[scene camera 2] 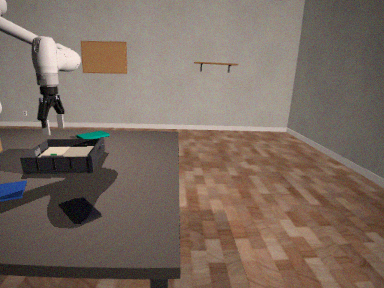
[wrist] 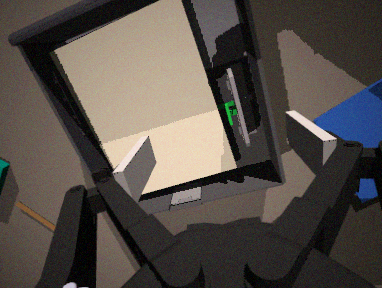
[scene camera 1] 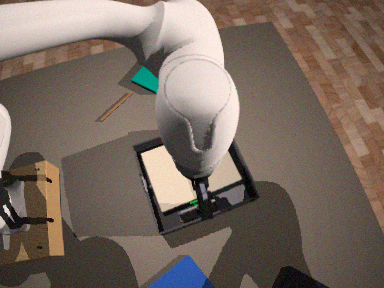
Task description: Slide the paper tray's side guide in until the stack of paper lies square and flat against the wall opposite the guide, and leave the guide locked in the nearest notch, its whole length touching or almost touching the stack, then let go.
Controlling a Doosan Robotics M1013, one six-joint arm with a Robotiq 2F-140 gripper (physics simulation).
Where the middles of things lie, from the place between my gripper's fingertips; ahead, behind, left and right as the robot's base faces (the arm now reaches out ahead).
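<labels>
My hand is 14 cm higher than the dark paper tray [scene camera 1: 168,222], and it's also 8 cm to the right of the tray and 2 cm short of it. As for the cream paper stack [scene camera 1: 172,190], that one's 16 cm below my hand, 10 cm to the left of it and 2 cm ahead of it.
</labels>
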